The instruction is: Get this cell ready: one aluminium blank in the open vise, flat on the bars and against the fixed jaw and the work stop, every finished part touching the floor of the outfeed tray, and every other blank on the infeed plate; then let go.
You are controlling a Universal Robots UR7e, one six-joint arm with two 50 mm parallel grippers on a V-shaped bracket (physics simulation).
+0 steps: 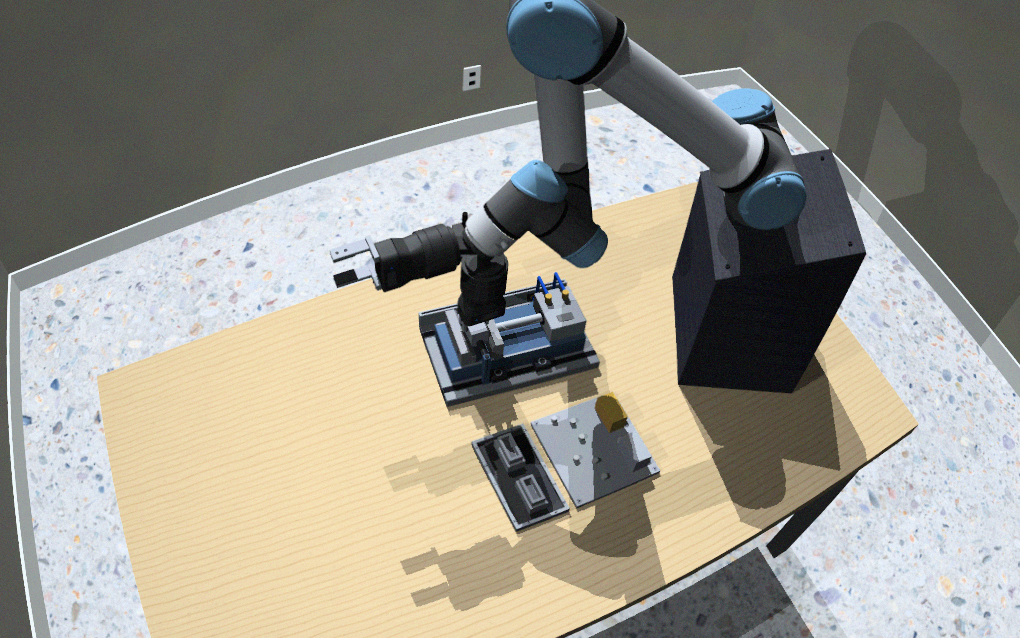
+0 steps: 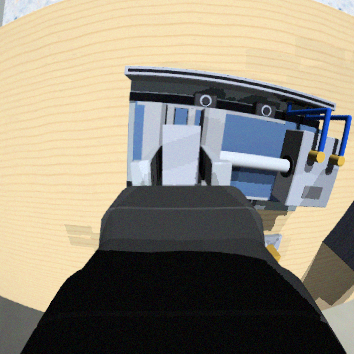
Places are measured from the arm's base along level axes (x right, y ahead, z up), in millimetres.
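Where they show: end effector, tool point: [image 1: 474, 317] [image 2: 180, 160].
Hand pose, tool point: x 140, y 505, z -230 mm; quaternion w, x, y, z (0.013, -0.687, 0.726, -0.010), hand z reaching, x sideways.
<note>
Each offset is from my tool point to the centre of the thing. "spot": to the spot under its first point.
My working gripper [image 1: 475, 331] [image 2: 181, 162] points down into the open vise, its fingers closed on the sides of an aluminium blank {dx +0, dy +0, dz -24 mm} [image 2: 181, 140]. The blank is between the fixed jaw [image 2: 154, 120] at the left and the moving jaw [image 2: 214, 127]. Its underside and its contact with the bars are hidden. The work stop {spot: dx -75, dy +13, dz -45 mm} [image 1: 486, 366] shows at the vise's near side; its contact with the blank is hidden. Two finished parts {spot: dx -222, dy +43, dz -96 mm} [image 1: 509, 451] {spot: dx -309, dy +47, dz -96 mm} [image 1: 531, 491] with pockets sit in the outfeed tray [image 1: 496, 492]. The infeed plate {dx -275, dy -105, dz -118 mm} [image 1: 556, 455] has several pins and a low grey block {dx -324, dy -153, dz -96 mm} [image 1: 639, 449].
A yellow block {dx -233, dy -159, dz -96 mm} [image 1: 610, 412] [image 2: 273, 253] stands at the infeed plate's far side. The second gripper [image 1: 338, 265] sticks out left, open and empty. Blue hoses {spot: dx +21, dy -153, dz -13 mm} [image 2: 324, 132] rise from the vise's right end. The dark robot pedestal [image 1: 744, 323] stands at the right.
</note>
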